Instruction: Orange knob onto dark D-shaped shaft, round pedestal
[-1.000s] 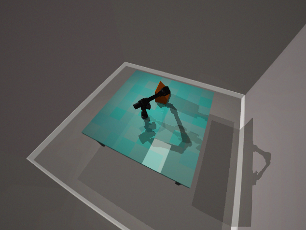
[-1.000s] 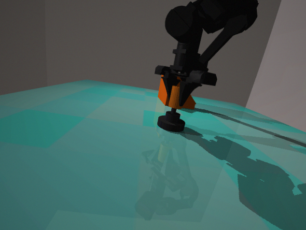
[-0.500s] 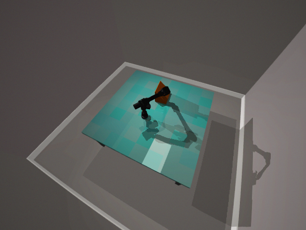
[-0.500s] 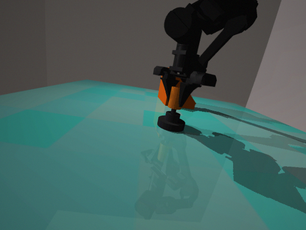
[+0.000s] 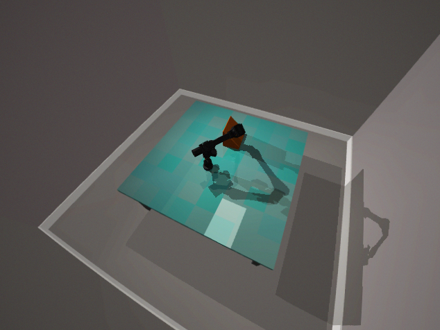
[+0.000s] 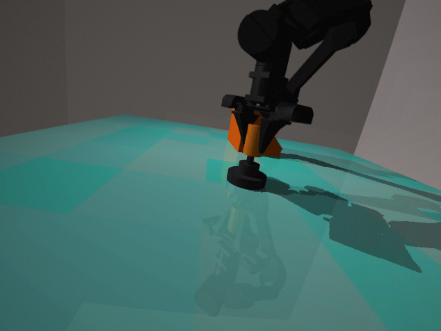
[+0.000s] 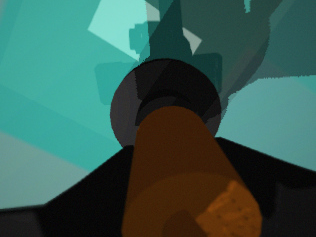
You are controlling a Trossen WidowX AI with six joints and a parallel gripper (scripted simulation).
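The orange knob lies 2 cm above my gripper tip. The rest, counted from my gripper tip: pedestal: 4 cm below.
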